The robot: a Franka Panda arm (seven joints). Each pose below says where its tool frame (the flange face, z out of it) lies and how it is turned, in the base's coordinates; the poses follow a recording.
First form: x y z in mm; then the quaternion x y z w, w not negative.
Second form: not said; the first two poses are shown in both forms.
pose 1, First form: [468.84 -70.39 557.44 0.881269 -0.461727 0.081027 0.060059]
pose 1, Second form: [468.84 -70.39 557.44 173.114 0.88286 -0.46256 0.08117]
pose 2, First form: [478.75 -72.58 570.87 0.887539 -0.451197 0.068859 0.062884]
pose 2, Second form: [478.75 -72.58 570.87 172.789 0.88930 -0.45209 0.06900]
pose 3, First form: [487.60 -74.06 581.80 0.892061 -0.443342 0.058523 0.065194]
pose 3, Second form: [487.60 -74.06 581.80 172.524 0.89396 -0.44429 0.05865]
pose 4, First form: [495.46 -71.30 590.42 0.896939 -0.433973 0.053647 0.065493]
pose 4, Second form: [495.46 -71.30 590.42 172.490 0.89887 -0.43491 0.05376]
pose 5, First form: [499.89 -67.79 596.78 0.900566 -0.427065 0.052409 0.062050]
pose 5, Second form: [499.89 -67.79 596.78 172.885 0.90230 -0.42789 0.05251]
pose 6, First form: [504.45 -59.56 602.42 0.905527 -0.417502 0.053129 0.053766]
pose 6, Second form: [504.45 -59.56 602.42 173.836 0.90684 -0.41811 0.05321]
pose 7, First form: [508.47 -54.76 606.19 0.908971 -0.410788 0.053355 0.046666]
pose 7, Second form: [508.47 -54.76 606.19 174.651 0.90996 -0.41124 0.05341]
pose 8, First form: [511.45 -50.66 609.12 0.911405 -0.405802 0.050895 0.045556]
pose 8, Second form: [511.45 -50.66 609.12 174.778 0.91235 -0.40622 0.05095]
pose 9, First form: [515.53 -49.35 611.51 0.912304 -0.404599 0.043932 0.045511]
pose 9, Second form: [515.53 -49.35 611.51 174.783 0.91325 -0.40502 0.04398]
